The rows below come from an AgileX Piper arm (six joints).
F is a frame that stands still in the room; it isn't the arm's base.
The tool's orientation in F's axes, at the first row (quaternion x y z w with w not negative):
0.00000 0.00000 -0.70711 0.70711
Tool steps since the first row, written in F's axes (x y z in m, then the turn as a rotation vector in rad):
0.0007 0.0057 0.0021 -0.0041 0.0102 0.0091
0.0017 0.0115 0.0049 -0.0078 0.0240 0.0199
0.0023 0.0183 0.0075 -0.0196 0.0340 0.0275
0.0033 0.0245 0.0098 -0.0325 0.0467 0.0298
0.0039 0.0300 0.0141 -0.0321 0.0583 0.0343
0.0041 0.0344 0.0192 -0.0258 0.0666 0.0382
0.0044 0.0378 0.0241 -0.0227 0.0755 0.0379
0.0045 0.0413 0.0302 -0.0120 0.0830 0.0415
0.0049 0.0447 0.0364 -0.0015 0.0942 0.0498
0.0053 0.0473 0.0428 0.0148 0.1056 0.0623
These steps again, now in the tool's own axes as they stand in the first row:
-0.0057 0.0007 0.0021 -0.0102 -0.0041 0.0091
-0.0115 0.0017 0.0049 -0.0240 -0.0078 0.0199
-0.0183 0.0023 0.0075 -0.0340 -0.0196 0.0275
-0.0245 0.0033 0.0098 -0.0467 -0.0325 0.0298
-0.0300 0.0039 0.0141 -0.0583 -0.0321 0.0343
-0.0344 0.0041 0.0192 -0.0666 -0.0258 0.0382
-0.0378 0.0044 0.0241 -0.0755 -0.0227 0.0379
-0.0413 0.0045 0.0302 -0.0830 -0.0120 0.0415
-0.0447 0.0049 0.0364 -0.0942 -0.0015 0.0498
-0.0473 0.0053 0.0428 -0.1056 0.0148 0.0623

